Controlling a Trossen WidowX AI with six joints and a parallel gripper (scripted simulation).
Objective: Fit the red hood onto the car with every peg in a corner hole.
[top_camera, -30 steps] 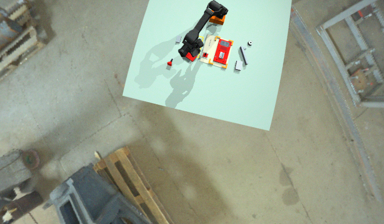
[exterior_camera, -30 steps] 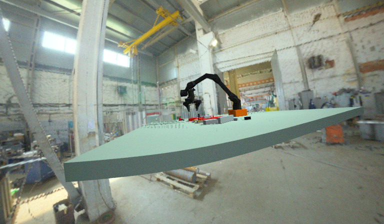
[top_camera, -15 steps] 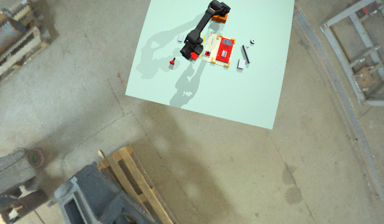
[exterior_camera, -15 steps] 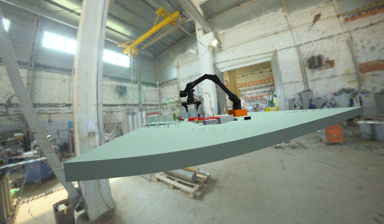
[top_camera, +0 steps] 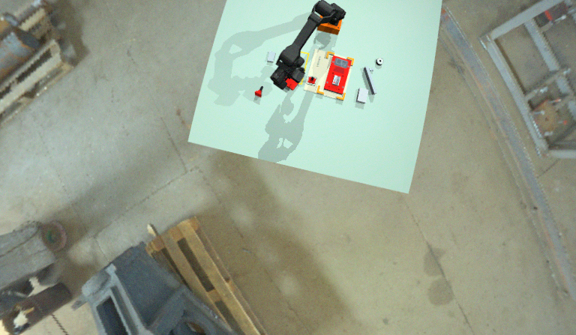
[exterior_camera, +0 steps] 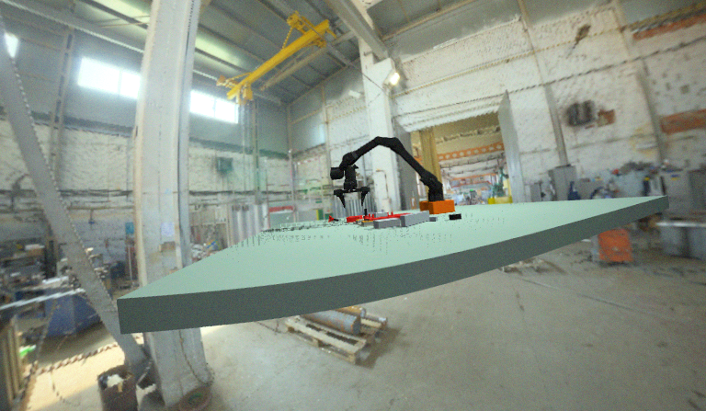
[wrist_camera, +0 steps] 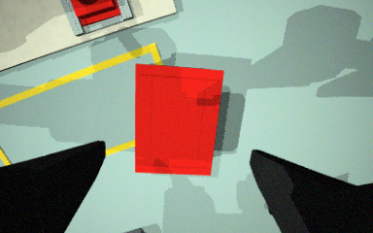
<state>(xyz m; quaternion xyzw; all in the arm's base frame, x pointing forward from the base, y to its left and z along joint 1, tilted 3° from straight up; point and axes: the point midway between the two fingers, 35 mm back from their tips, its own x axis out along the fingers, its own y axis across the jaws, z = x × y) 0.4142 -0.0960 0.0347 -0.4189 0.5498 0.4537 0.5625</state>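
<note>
The red hood is 6 cm below my gripper tip. Round my gripper tip: wheel: 32 cm behind, 43 cm to the left, 6 cm below; cream jig: 12 cm behind, 20 cm to the left, 6 cm below.
</note>
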